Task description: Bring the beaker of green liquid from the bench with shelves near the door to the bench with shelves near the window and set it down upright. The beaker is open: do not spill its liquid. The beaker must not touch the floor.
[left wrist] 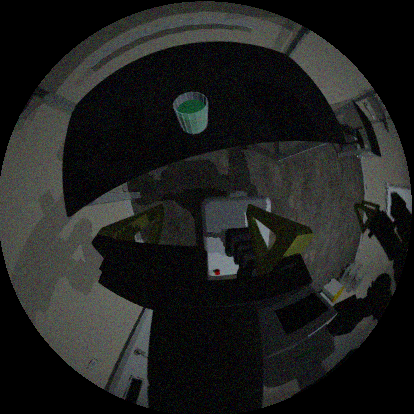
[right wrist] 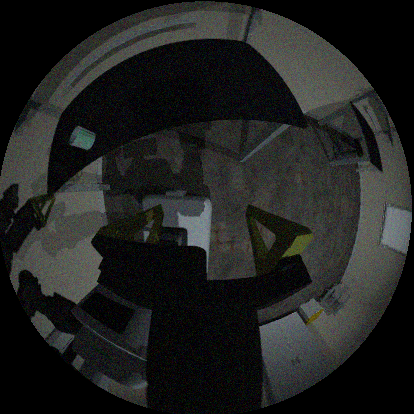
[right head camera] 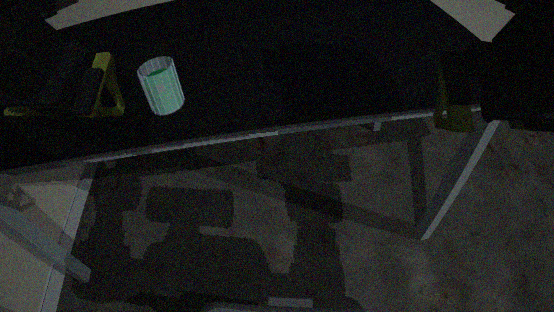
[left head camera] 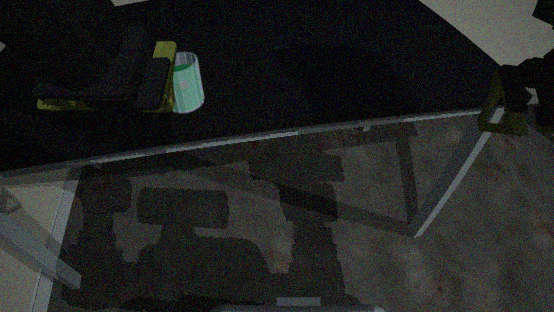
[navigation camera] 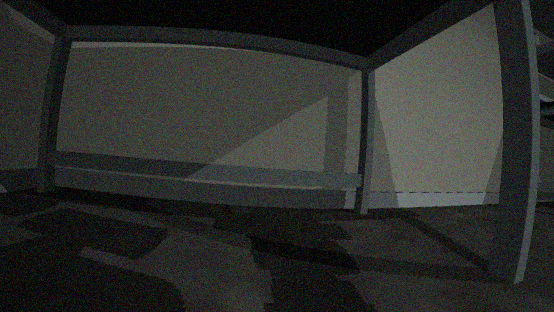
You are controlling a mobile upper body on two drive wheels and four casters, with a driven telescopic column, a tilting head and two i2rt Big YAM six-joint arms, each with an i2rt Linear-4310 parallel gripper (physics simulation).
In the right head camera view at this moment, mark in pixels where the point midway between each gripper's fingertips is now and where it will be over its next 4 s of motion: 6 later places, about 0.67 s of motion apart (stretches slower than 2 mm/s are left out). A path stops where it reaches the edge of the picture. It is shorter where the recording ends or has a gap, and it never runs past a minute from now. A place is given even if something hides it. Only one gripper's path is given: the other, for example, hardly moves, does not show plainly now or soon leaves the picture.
My right gripper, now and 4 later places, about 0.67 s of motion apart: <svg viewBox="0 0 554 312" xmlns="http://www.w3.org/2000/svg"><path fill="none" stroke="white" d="M474 122L453 113L480 169L497 196L519 167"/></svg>
